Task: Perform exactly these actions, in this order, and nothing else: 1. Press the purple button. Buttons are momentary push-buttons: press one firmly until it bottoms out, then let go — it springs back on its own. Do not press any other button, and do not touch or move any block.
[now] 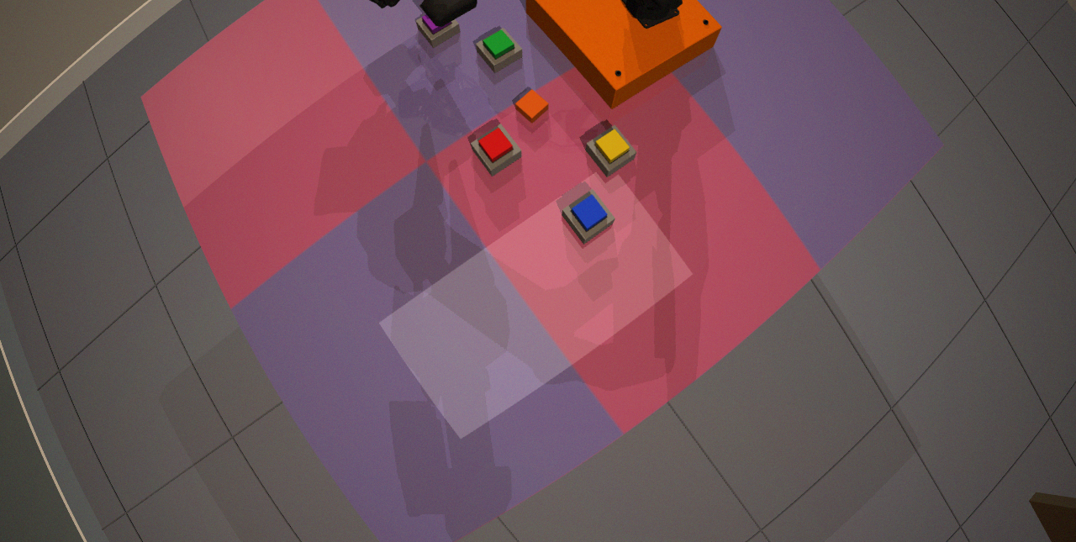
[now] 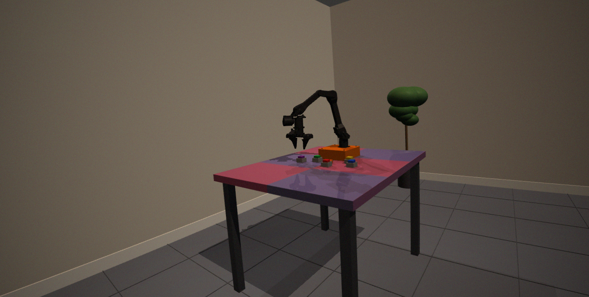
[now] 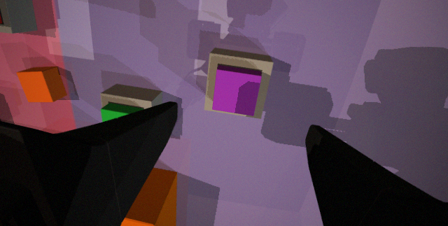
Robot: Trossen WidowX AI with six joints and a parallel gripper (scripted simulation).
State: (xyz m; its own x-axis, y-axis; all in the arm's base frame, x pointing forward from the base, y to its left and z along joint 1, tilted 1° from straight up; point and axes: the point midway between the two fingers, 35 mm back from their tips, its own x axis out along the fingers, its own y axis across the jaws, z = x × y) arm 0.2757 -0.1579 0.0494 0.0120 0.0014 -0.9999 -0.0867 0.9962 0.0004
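The purple button lies 5 cm below my gripper tip. The rest, counted from my gripper tip: red button (23 cm to the left, 5 cm below, 2 cm ahead); green button (9 cm to the left, 6 cm behind, 5 cm below); orange block (20 cm to the left, 8 cm below, 5 cm behind).
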